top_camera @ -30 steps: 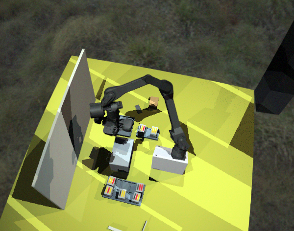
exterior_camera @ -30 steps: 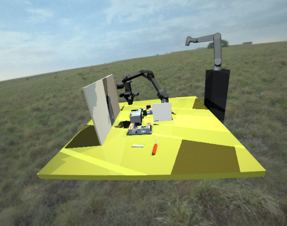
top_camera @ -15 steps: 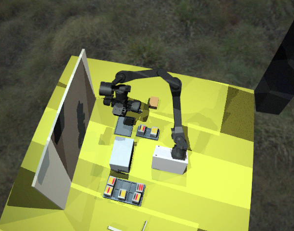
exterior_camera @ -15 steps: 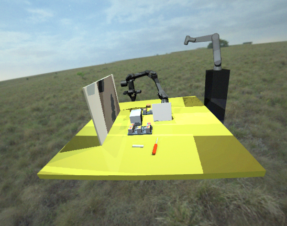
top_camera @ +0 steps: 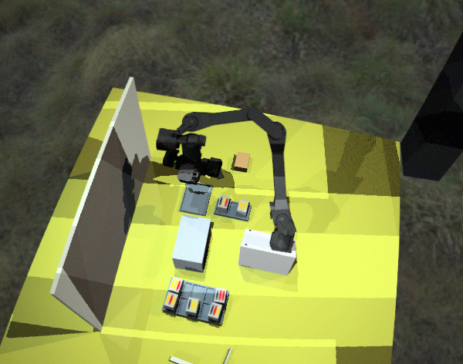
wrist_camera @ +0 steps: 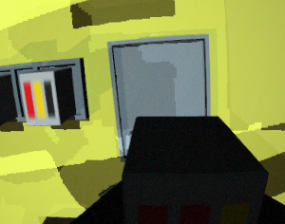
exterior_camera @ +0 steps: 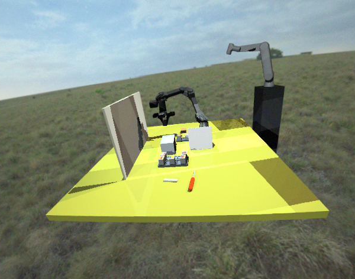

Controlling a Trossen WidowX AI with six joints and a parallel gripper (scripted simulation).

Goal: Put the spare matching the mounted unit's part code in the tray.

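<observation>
My gripper tip is now 160 mm above the flat grey-blue tray. The rest, counted from my gripper tip: dark spare 20 mm above; small rack 150 mm below, 140 mm behind, 30 mm to the left; mounted unit 210 mm to the left, 110 mm below, 30 mm behind.
</observation>
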